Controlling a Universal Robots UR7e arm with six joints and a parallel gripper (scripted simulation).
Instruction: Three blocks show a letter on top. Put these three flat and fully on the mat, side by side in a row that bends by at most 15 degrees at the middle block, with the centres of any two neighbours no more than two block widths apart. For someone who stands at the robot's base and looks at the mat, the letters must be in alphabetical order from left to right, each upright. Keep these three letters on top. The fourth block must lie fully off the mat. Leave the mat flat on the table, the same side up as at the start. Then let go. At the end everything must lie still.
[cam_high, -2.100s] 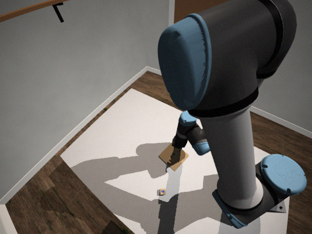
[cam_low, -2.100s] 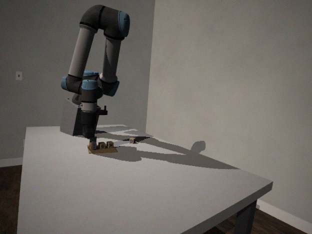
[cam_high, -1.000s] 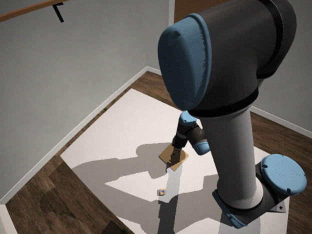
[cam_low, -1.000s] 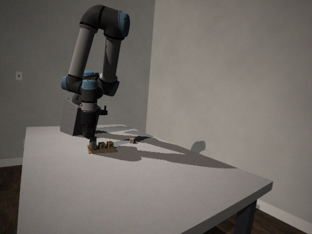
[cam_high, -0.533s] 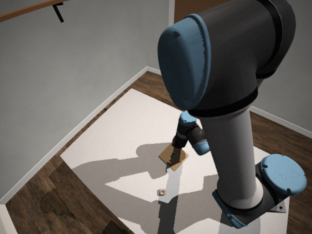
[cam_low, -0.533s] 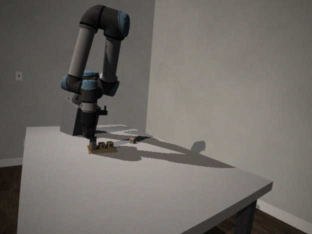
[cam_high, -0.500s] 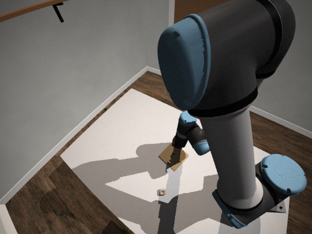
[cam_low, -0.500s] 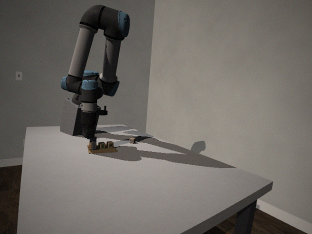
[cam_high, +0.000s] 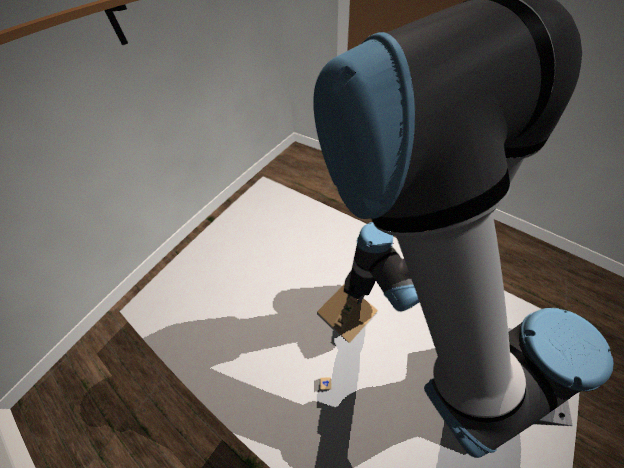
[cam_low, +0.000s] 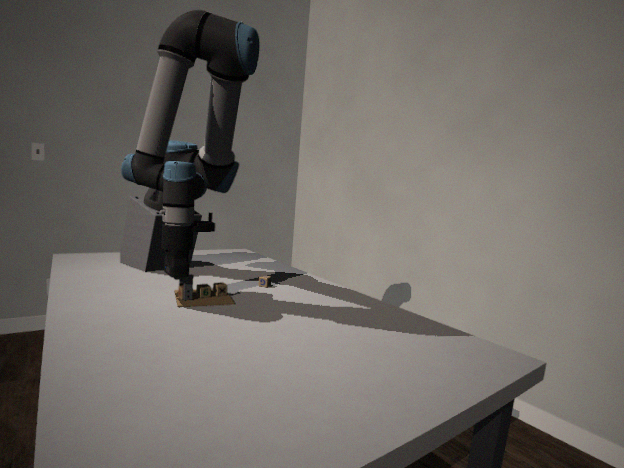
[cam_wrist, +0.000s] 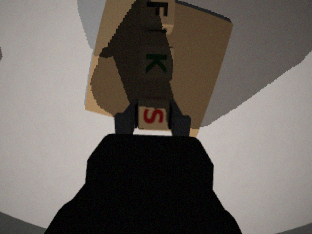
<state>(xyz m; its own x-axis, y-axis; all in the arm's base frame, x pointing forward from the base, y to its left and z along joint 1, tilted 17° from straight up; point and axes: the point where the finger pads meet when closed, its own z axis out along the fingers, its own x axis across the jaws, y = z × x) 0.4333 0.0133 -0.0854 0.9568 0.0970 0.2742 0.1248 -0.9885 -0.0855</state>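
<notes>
My gripper is now right at the block. The rest, counted from my hand: tan mat (50 mm to the left, 20 mm below, 10 mm behind).
</notes>
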